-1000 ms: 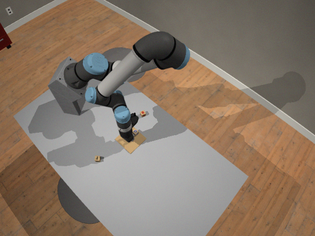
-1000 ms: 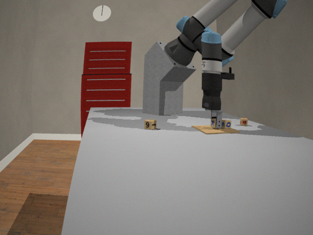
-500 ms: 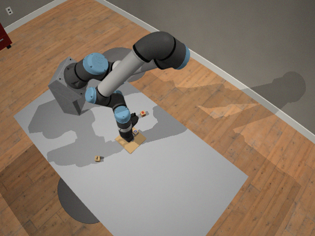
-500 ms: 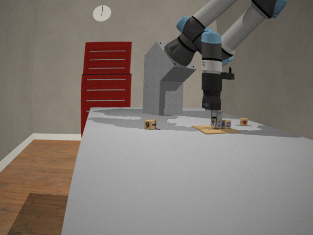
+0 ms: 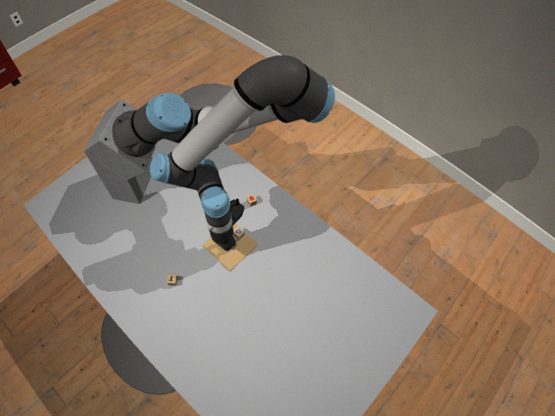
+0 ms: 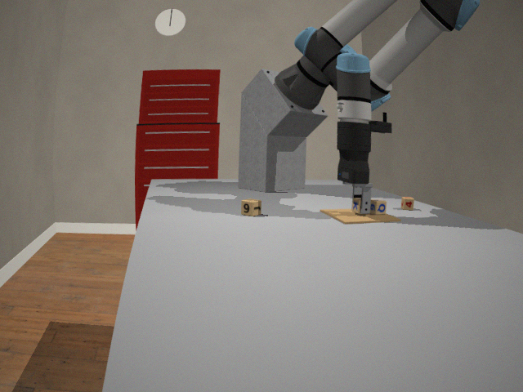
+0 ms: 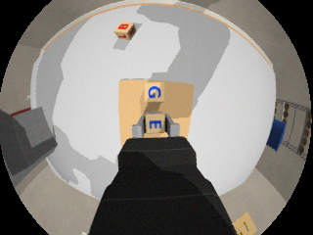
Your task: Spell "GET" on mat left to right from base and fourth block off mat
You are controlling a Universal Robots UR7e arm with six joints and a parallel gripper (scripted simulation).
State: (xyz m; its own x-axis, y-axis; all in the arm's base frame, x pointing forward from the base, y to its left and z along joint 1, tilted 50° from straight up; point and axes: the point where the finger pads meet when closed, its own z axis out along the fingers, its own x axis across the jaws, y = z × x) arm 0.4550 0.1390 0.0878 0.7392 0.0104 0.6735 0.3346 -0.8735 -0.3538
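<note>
My gripper is now right at the E block. From my hand the other things lie so: tan mat 3 cm below.
</note>
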